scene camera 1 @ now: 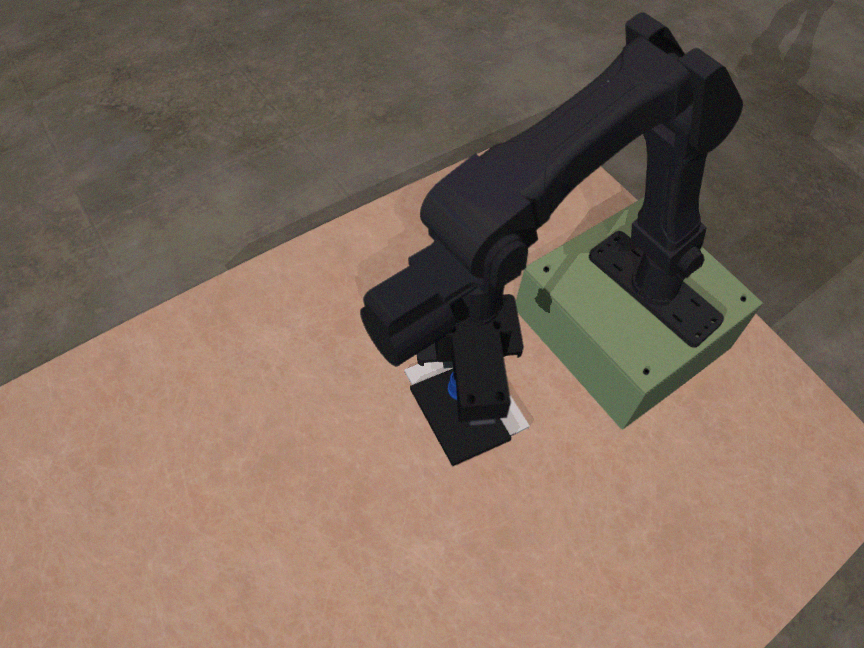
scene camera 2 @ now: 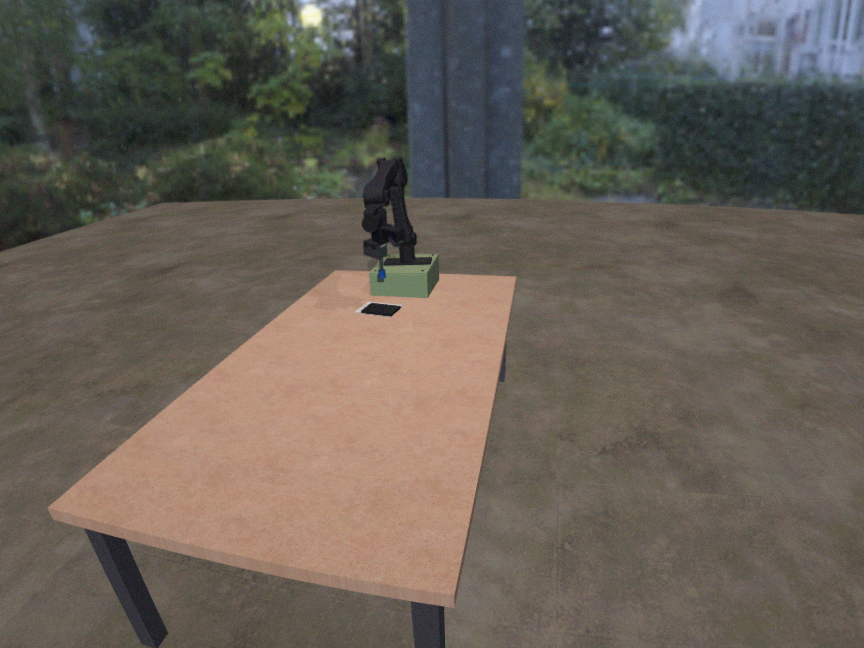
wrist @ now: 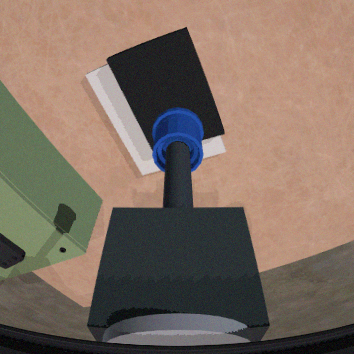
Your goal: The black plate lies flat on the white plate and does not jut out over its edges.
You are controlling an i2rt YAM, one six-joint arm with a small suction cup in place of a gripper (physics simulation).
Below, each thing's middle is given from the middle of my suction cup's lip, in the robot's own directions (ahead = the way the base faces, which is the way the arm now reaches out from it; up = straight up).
I see the black plate (scene camera 1: 460, 441) 4 cm behind my suction cup, 2 cm to the right of it and 15 cm below it. Round my suction cup: white plate (scene camera 1: 416, 373): 6 cm behind, 4 cm to the right, 16 cm below.
